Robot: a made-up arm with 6 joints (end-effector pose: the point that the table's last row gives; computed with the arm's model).
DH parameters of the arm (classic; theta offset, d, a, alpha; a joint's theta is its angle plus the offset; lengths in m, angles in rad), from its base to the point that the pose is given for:
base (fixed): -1.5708 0.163 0 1.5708
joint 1: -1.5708 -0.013 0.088 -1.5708
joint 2: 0 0.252 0.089 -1.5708
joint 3: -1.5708 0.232 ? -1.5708
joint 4: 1.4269 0 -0.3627 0
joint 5: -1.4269 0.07 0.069 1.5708
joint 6: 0 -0.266 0.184 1.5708
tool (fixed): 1.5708 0.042 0 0
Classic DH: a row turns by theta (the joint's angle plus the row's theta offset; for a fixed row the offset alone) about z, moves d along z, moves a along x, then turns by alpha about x.
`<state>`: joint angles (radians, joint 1 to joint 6).
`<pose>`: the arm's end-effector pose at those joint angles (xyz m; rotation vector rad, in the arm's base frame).
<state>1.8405 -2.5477 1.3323 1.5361 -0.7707 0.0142</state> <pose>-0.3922 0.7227 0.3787 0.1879 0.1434 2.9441</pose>
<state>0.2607 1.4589 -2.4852 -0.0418 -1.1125 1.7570</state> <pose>-0.4082 0.2003 0.6409 -0.3087 -0.4731 -0.8025</pose>
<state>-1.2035 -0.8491 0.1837 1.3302 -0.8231 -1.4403</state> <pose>0.0170 -0.1117 -0.7728 -0.2612 0.7535 0.7137</pose>
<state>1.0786 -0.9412 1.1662 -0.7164 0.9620 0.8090</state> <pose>-0.2301 -0.4985 0.1246 0.7435 -0.0409 -1.2009</pose>
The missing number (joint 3, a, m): 0.399
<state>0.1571 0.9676 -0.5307 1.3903 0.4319 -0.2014</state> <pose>0.0058 -0.5858 0.3936 0.3272 -1.0884 -1.8716</pose>
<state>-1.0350 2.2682 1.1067 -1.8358 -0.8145 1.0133</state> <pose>-0.1077 -0.3445 0.2795 -1.7230 -1.0333 1.1659</pose>
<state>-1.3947 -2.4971 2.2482 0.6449 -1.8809 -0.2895</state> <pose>-1.0170 -0.0915 0.4790 1.9375 1.5448 -0.7702</pose>
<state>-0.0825 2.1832 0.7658 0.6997 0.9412 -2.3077</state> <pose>-0.1192 -0.5652 0.7248 -0.3349 -0.1646 -0.9097</pose>
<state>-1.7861 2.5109 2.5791 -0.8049 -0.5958 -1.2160</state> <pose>-0.1520 -0.5077 0.0610 0.2198 1.8704 0.8166</pose>
